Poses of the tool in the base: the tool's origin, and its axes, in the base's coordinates. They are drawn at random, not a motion.
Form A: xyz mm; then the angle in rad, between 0 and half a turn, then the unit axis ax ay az.
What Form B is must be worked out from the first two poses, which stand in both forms.
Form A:
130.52 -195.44 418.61 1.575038 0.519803 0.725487 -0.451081
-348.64 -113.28 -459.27 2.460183 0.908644 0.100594 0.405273
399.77 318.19 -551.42 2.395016 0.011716 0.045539 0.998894
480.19 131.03 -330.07 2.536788 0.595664 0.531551 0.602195
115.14 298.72 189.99 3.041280 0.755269 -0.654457 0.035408
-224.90 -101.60 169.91 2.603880 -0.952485 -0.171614 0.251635
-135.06 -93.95 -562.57 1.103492 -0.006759 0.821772 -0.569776
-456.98 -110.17 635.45 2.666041 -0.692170 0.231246 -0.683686
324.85 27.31 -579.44 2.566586 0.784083 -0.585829 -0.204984
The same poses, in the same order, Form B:
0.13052 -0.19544 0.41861 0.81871 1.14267 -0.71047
-0.34864 -0.11328 -0.45927 2.23543 0.24748 0.99705
0.39977 0.31819 -0.55142 0.02806 0.10907 2.39237
0.48019 0.13103 -0.33007 1.51107 1.34843 1.52764
0.11514 0.29872 0.18999 2.29699 -1.99039 0.10769
-0.22490 -0.10160 0.16991 -2.48016 -0.44686 0.65523
-0.13506 -0.09395 -0.56257 -0.00746 0.90682 -0.62874
-0.45698 -0.11017 0.63545 -1.84535 0.61651 -1.82273
0.32485 0.02731 -0.57944 2.01242 -1.50358 -0.52611

